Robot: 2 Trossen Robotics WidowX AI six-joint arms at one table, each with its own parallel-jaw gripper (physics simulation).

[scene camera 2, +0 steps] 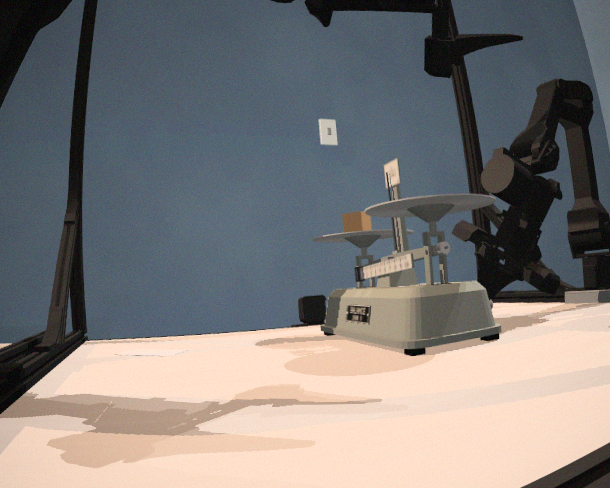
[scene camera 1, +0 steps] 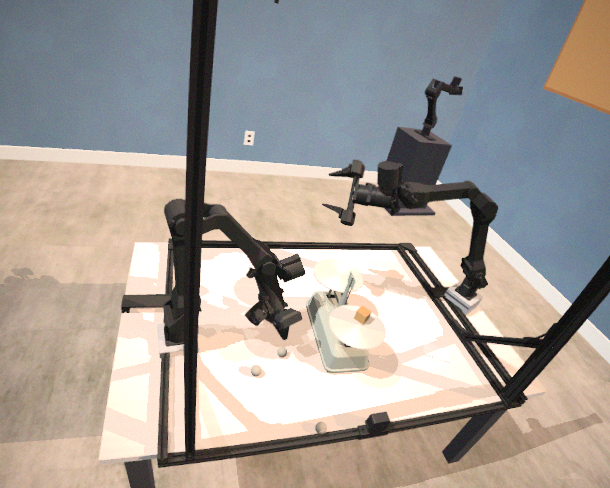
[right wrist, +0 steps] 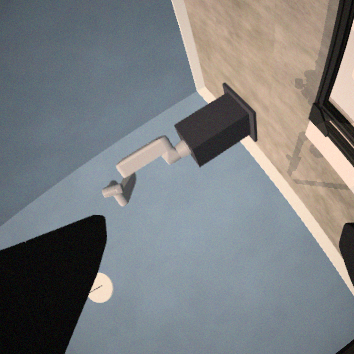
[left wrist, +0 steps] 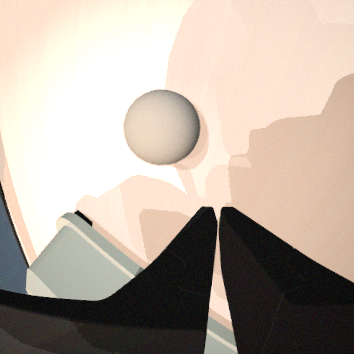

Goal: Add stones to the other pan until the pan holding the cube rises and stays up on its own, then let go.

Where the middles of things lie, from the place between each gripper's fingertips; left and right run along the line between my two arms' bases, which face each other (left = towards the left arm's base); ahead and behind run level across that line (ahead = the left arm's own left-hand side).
Labels:
The grey balance scale (scene camera 2: pixel 400 313) lies 1 cm ahead of my left hand, 17 cm to the right of it and 9 cm above it.
Right now my right hand is 270 mm past the grey balance scale, 230 mm above it and 10 mm to the left of it.

